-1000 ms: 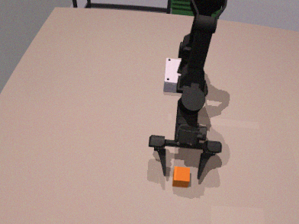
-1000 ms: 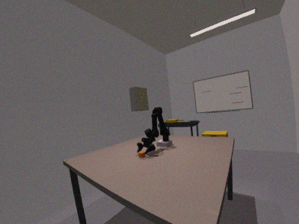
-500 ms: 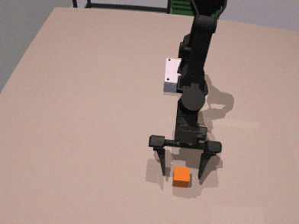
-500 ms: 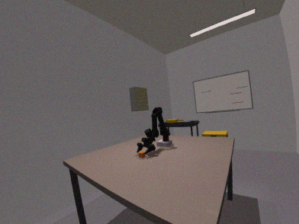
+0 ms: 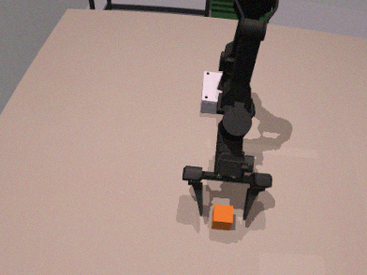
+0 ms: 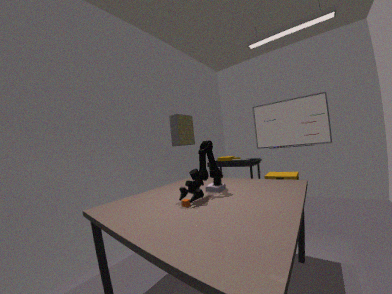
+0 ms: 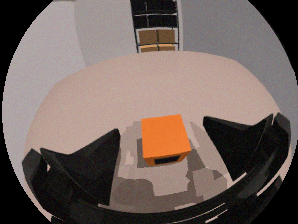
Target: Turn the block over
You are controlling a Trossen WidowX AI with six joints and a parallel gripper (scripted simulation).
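Now: gripper tip 2 cm past the block and 2 cm above it.
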